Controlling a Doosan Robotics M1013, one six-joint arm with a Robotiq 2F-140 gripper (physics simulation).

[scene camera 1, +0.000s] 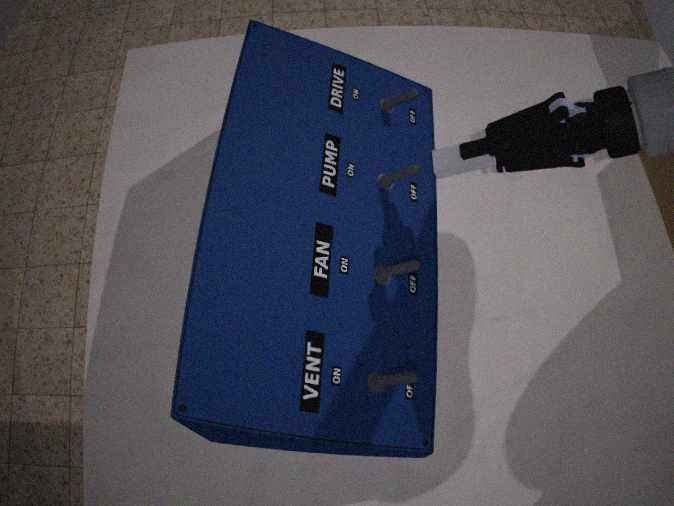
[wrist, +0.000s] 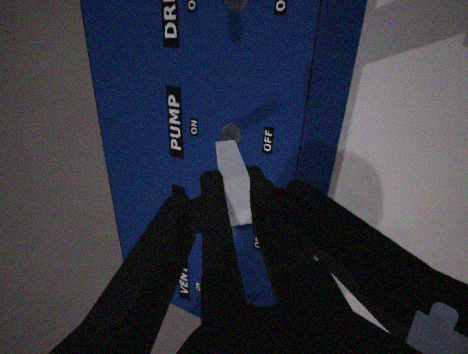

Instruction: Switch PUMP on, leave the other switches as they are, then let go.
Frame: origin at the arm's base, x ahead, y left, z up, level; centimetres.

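Seen in the pictures: gripper, fingertip midpoint: (scene camera 1: 435,164) (wrist: 226,158).
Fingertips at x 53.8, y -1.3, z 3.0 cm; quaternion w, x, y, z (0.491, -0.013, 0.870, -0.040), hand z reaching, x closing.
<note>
A point is followed by its place in that frame.
The blue switch panel (scene camera 1: 261,163) {x 73.0, y -0.2, z 5.1 cm} (wrist: 132,110) {x 71.4, y -3.6, z 4.4 cm} carries four grey toggle levers. The PUMP lever (scene camera 1: 401,175) {x 57.5, y -1.2, z 0.8 cm} (wrist: 230,132) {x 58.0, y -2.2, z -0.6 cm} leans toward its OFF label. The DRIVE lever (scene camera 1: 401,100) {x 56.4, y -13.0, z 0.5 cm} (wrist: 236,4) {x 57.5, y -13.1, z -1.1 cm}, the FAN lever (scene camera 1: 400,270) {x 58.5, y 10.7, z 0.9 cm} and the VENT lever (scene camera 1: 394,379) {x 59.8, y 22.4, z 1.0 cm} also lean toward OFF. My gripper (scene camera 1: 442,162) {x 53.8, y -1.3, z 3.0 cm} (wrist: 226,158) {x 53.8, y -1.3, z 3.0 cm} is shut with nothing between its fingers. In the scene view its pale fingertips are at the panel's right edge, beside the end of the PUMP lever, with a small gap showing. In the wrist view the fingertips overlap the lower edge of the PUMP lever.
The panel stands on a pale table top (scene camera 1: 517,261) {x 40.7, y 4.6, z -10.8 cm} (wrist: 420,125) {x 45.3, y -3.5, z -10.8 cm}. The arm reaches in from the right in the scene view. Shadows fall across the FAN and VENT part of the panel. A tiled floor (scene camera 1: 43,217) lies beyond the table.
</note>
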